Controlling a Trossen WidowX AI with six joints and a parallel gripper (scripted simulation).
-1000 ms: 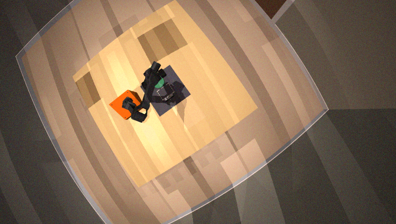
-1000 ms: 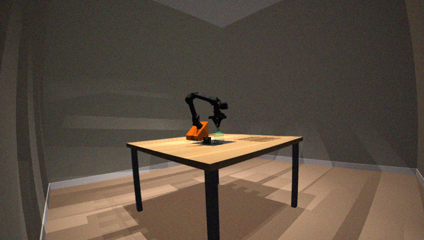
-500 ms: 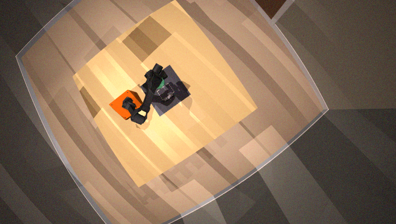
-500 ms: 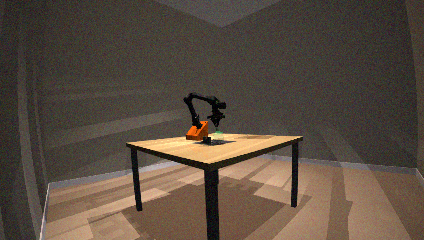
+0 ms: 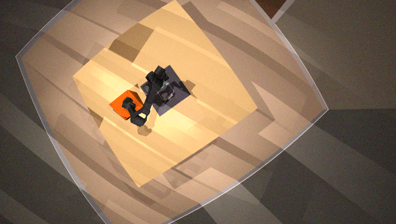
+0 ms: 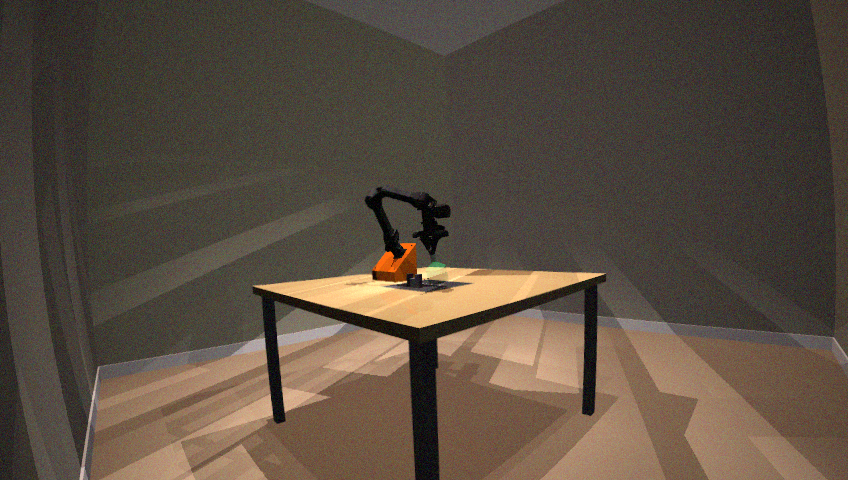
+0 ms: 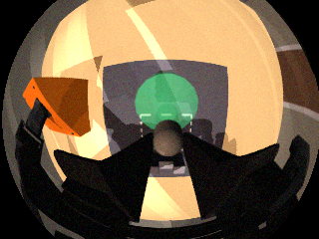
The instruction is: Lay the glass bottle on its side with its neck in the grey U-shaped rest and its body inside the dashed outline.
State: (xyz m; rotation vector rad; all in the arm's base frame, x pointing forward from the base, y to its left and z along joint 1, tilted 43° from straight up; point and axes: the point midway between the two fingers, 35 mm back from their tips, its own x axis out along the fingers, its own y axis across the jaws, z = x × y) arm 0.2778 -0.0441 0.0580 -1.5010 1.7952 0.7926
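My gripper tip is now 10 mm to the right of the green glass bottle and 50 mm above it. Also, from my gripper tip: dark grey mat 40 mm to the right, 150 mm below.
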